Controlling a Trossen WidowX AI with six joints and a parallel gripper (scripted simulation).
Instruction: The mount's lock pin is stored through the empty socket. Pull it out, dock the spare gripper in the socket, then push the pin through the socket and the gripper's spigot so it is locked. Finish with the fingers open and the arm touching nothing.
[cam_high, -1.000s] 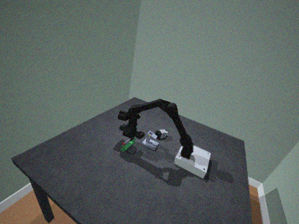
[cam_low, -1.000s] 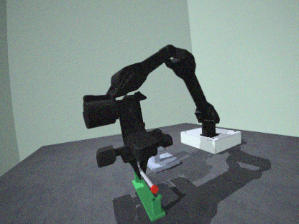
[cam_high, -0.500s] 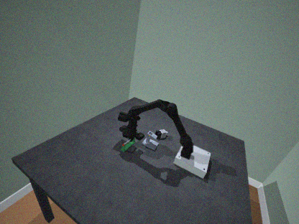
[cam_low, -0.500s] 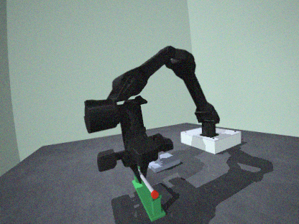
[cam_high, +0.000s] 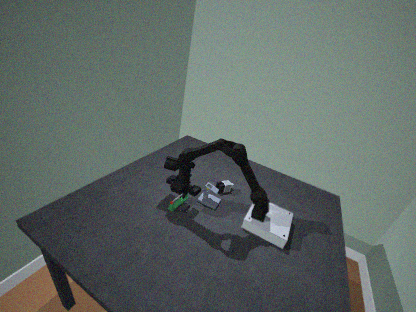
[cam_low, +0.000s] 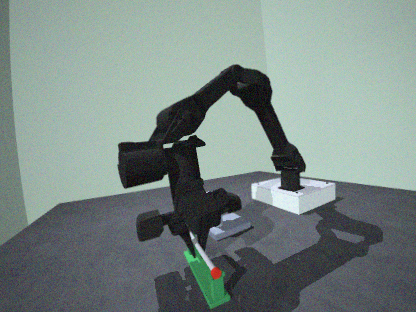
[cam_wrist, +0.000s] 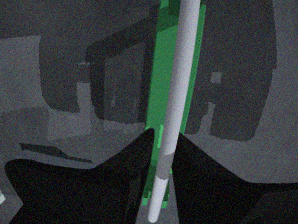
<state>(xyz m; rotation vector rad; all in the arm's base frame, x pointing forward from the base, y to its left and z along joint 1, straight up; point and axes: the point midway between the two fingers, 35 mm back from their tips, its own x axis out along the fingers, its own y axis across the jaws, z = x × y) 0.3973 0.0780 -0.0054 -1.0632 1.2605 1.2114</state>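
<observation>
Now: gripper tip 20 mm to the right of the pin rest. Round my gripper tip: spare gripper: 240 mm to the right, 160 mm behind, 10 mm above; then grey mount: 120 mm behind, 90 mm to the right, 30 mm above.
</observation>
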